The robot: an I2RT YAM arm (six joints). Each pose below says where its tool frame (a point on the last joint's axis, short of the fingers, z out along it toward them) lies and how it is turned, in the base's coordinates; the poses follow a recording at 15 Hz.
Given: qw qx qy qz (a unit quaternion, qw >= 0); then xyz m.
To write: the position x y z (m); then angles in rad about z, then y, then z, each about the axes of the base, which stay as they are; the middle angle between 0 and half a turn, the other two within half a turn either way. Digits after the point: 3 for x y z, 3 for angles.
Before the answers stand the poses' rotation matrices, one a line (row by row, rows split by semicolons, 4 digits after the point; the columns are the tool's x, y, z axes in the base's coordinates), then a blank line. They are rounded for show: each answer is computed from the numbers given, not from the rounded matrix.
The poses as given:
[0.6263, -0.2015, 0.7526, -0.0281, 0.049, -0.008, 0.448]
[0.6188, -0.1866, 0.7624, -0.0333, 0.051, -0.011, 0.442]
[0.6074, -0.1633, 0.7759, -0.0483, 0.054, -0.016, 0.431]
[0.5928, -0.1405, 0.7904, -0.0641, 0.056, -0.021, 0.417]
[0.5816, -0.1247, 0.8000, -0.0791, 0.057, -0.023, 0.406]
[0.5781, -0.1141, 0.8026, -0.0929, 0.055, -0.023, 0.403]
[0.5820, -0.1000, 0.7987, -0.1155, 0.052, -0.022, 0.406]
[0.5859, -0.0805, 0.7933, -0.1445, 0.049, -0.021, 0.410]
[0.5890, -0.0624, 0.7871, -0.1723, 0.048, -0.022, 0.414]
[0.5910, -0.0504, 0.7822, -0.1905, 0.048, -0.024, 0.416]
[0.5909, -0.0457, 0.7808, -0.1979, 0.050, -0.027, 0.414]
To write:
-0.1343 -0.2681 0.9540; -0.3385 0.9172 0.2101; -0.9313 -0.2947 -0.2140
-0.1646 -0.2433 0.9559; -0.3257 0.9281 0.1801; -0.9310 -0.2817 -0.2320
-0.2088 -0.1947 0.9584; -0.3121 0.9420 0.1234; -0.9268 -0.2733 -0.2574
-0.2577 -0.1461 0.9551; -0.2981 0.9523 0.0652; -0.9191 -0.2679 -0.2890
-0.2924 -0.1075 0.9502; -0.2915 0.9564 0.0185; -0.9108 -0.2716 -0.3110
-0.3056 -0.0757 0.9492; -0.2906 0.9567 -0.0172; -0.9068 -0.2810 -0.3144
-0.3025 -0.0253 0.9528; -0.2942 0.9533 -0.0681; -0.9066 -0.3009 -0.2959
-0.3005 0.0416 0.9529; -0.2971 0.9453 -0.1349; -0.9064 -0.3236 -0.2717
-0.2984 0.1047 0.9487; -0.3012 0.9328 -0.1977; -0.9057 -0.3447 -0.2468
-0.2963 0.1463 0.9438; -0.3040 0.9223 -0.2385; -0.9054 -0.3576 -0.2288
-0.2975 0.1625 0.9408; -0.3052 0.9175 -0.2550; -0.9046 -0.3630 -0.2234

[0.049, -0.008, 0.448, -0.306, 1.786, 0.217]
[0.051, -0.011, 0.442, -0.294, 1.805, 0.186]
[0.054, -0.016, 0.431, -0.287, 1.831, 0.128]
[0.056, -0.021, 0.417, -0.284, 1.864, 0.068]
[0.057, -0.023, 0.406, -0.290, 1.887, 0.019]
[0.055, -0.023, 0.403, -0.301, 1.891, -0.018]
[0.052, -0.022, 0.406, -0.320, 1.871, -0.071]
[0.049, -0.021, 0.410, -0.343, 1.846, -0.141]
[0.048, -0.022, 0.414, -0.364, 1.820, -0.205]
[0.048, -0.024, 0.416, -0.376, 1.802, -0.247]
[0.050, -0.027, 0.414, -0.382, 1.796, -0.265]

